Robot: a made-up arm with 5 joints. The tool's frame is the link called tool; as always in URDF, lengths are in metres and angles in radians. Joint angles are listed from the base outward.
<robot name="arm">
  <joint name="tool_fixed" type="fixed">
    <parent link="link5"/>
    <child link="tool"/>
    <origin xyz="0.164 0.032 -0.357" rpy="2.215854 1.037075 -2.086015"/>
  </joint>
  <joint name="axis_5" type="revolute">
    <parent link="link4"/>
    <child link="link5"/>
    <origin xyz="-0.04 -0.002 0.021" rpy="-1.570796 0 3.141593"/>
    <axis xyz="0 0 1"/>
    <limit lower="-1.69" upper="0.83"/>
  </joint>
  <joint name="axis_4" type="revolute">
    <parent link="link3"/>
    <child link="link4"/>
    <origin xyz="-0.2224 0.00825 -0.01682" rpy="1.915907 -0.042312 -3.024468"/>
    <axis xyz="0 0 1"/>
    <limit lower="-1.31" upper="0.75"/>
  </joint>
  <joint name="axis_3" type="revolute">
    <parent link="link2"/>
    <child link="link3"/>
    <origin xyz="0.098 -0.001 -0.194" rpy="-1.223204 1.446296 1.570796"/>
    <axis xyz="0 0 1"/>
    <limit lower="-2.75" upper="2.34"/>
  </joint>
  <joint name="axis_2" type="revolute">
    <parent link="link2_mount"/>
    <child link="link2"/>
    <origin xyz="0.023 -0.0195 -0.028" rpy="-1.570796 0 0"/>
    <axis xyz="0 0 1"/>
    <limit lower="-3" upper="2.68"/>
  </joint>
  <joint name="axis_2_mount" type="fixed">
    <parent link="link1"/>
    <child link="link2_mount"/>
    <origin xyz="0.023 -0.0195 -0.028"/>
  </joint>
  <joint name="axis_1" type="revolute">
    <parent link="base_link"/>
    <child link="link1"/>
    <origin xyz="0.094 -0.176 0.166" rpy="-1.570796 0 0"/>
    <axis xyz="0 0 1"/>
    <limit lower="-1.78" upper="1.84"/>
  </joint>
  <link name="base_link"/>
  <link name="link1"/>
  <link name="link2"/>
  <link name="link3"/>
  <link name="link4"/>
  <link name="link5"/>
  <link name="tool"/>
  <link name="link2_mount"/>
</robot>
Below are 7 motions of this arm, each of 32 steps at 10 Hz.
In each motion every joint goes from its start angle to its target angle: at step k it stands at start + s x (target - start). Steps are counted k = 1, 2, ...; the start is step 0. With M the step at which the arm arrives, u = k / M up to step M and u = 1 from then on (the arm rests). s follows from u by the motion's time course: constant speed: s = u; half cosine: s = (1 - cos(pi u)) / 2; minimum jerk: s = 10 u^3 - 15 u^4 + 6 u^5.
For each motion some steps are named. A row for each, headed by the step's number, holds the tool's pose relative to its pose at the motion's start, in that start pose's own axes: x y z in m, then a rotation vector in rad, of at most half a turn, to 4 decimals.
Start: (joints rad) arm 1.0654 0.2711 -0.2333 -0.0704 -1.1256
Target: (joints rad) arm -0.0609 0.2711 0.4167 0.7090 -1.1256
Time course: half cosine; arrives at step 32
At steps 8, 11, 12, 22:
8: 0.0165 0.0149 0.0122 0.0294 0.0120 0.0866
11: 0.0277 0.0256 0.0187 0.0603 0.0326 0.1488
12: 0.0314 0.0292 0.0206 0.0731 0.0431 0.1702
22: 0.0587 0.0530 0.0272 0.2142 0.2426 0.3223

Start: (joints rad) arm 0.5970 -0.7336 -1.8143 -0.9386 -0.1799
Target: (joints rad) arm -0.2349 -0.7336 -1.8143 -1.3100 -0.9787
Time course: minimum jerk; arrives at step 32
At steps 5, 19, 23, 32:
5: 0.0083 0.0015 0.0122 0.0108 -0.0353 0.0160
19: 0.1047 0.0777 0.3322 0.1500 -0.7017 0.4762
23: 0.0950 0.1170 0.4352 0.1532 -0.8538 0.6473
32: 0.0757 0.1505 0.5085 0.1434 -0.9495 0.7806

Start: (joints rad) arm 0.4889 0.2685 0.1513 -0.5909 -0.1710
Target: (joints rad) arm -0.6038 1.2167 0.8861 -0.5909 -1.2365
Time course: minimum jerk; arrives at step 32
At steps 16, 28, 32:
16: 0.0613 0.2152 -0.0695 0.8972 0.0783 0.7348
28: -0.0195 0.3851 -0.0579 1.8390 0.5126 0.7818
32: -0.0218 0.3890 -0.0564 1.8674 0.5282 0.7685

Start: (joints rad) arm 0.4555 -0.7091 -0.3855 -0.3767 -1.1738
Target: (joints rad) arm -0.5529 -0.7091 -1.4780 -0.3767 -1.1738
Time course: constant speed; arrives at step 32
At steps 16, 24, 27, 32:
16: 0.0841 -0.0834 -0.0137 -0.2206 0.1170 0.1010
24: 0.1467 -0.1045 -0.0066 -0.3465 0.1271 0.1508
27: 0.1724 -0.1077 -0.0016 -0.3943 0.1221 0.1681
32: 0.2165 -0.1070 0.0095 -0.4731 0.1032 0.1942

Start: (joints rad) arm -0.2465 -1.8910 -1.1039 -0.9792 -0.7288
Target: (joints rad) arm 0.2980 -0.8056 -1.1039 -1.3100 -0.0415
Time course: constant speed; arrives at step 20
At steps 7, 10, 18, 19, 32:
7: 0.0036 0.1074 -0.1052 -0.2208 0.4789 0.2737
10: -0.0190 0.1570 -0.1567 -0.2979 0.6648 0.4090
18: -0.1514 0.2981 -0.2738 -0.4182 1.0793 0.8264
19: -0.1742 0.3167 -0.2834 -0.4223 1.1207 0.8838
32: -0.1980 0.3355 -0.2915 -0.4235 1.1594 0.9420

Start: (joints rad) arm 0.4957 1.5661 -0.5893 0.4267 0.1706
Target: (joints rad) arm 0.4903 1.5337 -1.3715 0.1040 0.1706
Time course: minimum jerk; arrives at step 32
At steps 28, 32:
28: 0.0321 -0.0106 0.0863 -0.6333 0.0758 -0.3330
32: 0.0329 -0.0107 0.0872 -0.6435 0.0791 -0.3379

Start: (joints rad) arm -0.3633 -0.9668 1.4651 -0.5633 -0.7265
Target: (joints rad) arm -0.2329 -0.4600 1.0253 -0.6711 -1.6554
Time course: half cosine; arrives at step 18
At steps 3, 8, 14, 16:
3: -0.0007 -0.0159 -0.0101 0.0488 -0.0212 -0.0243
8: -0.0130 -0.0906 -0.0628 0.2958 -0.1600 -0.1506
14: -0.0454 -0.1692 -0.1318 0.6081 -0.4292 -0.3167
16: -0.0525 -0.1808 -0.1437 0.6616 -0.4893 -0.3457

